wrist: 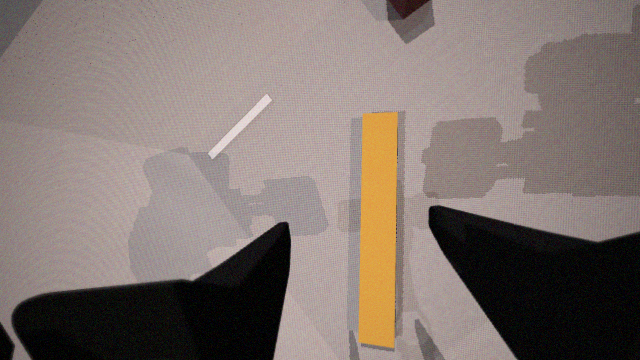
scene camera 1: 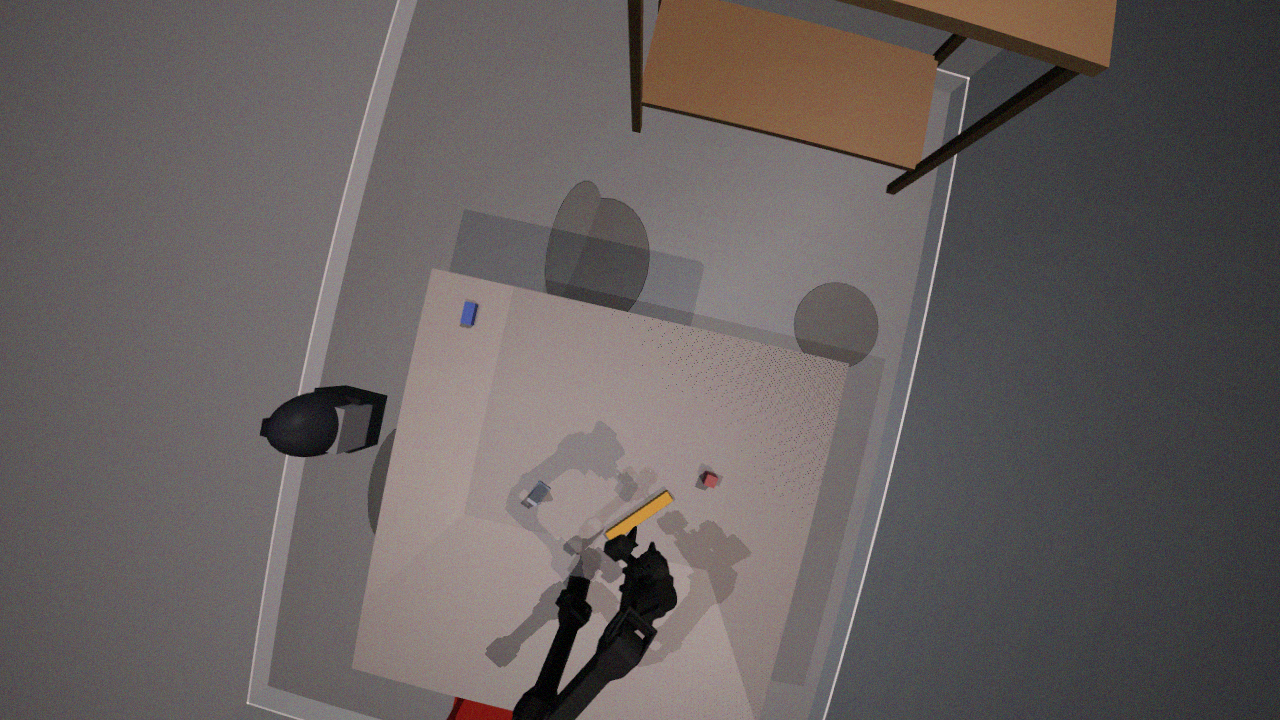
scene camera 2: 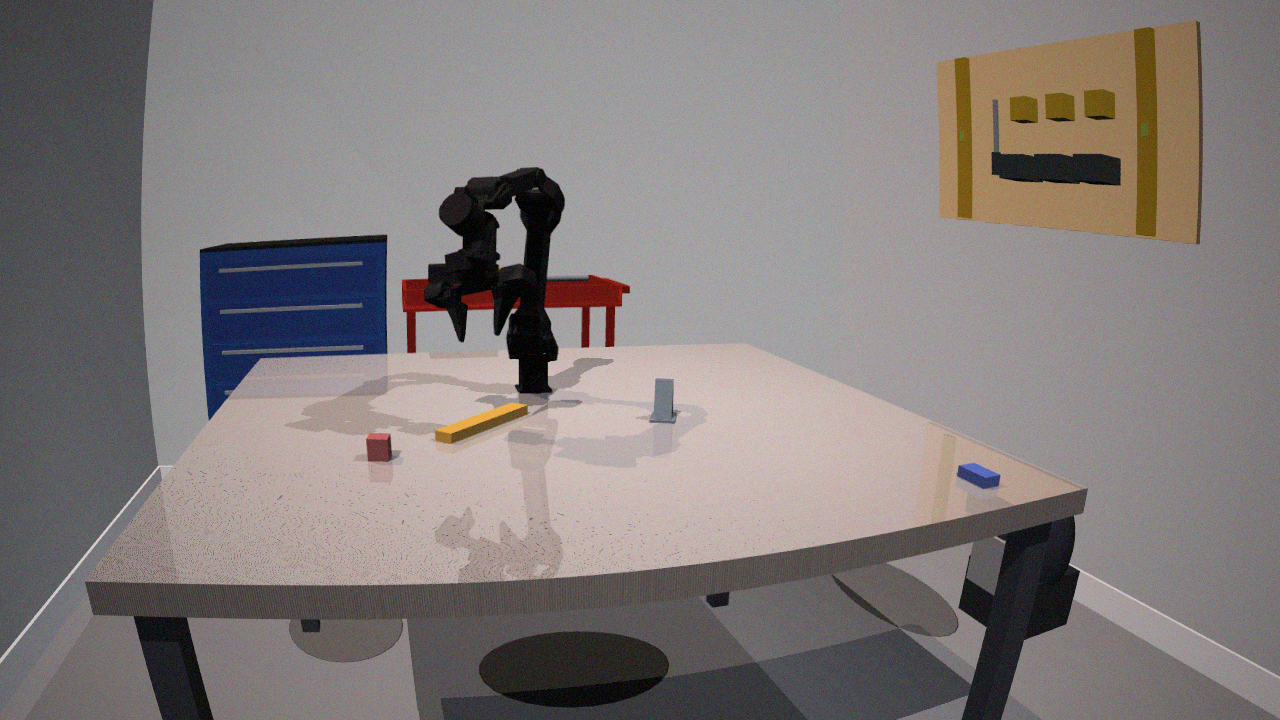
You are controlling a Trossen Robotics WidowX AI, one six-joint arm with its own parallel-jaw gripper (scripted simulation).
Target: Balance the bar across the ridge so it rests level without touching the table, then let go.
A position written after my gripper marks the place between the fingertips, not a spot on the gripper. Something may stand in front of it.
Observation:
My gripper [scene camera 2: 478, 338] is open and holds nothing. I also see a yellow bar [scene camera 2: 458, 431], a flat blue block [scene camera 2: 976, 474] and a grey ridge [scene camera 2: 663, 399].
The yellow bar shows as well in the wrist view [wrist: 379, 132] and in scene camera 1 [scene camera 1: 662, 500]. My gripper is seen too in the wrist view [wrist: 358, 223] and in scene camera 1 [scene camera 1: 643, 534]. The wrist view does not show the flat blue block: it is out of frame.

